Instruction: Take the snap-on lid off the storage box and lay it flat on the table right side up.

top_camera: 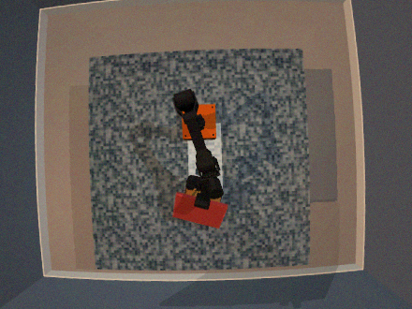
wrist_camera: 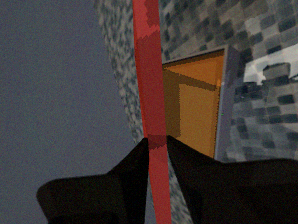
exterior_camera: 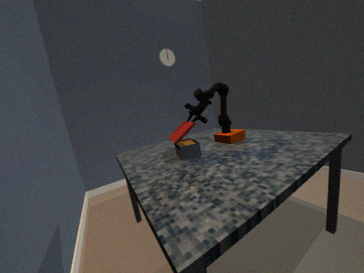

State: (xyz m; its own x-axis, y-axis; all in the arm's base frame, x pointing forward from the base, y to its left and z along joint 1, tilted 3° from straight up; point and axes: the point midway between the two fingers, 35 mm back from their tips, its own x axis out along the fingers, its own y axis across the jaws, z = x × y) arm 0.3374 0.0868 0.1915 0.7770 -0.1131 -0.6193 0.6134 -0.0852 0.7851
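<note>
Right now the lid is 7 cm ahead of my gripper tip, 1 cm to the right of it and 4 cm below it. The rest, counted from my gripper tip: storage box (4 cm ahead, 17 cm below).
</note>
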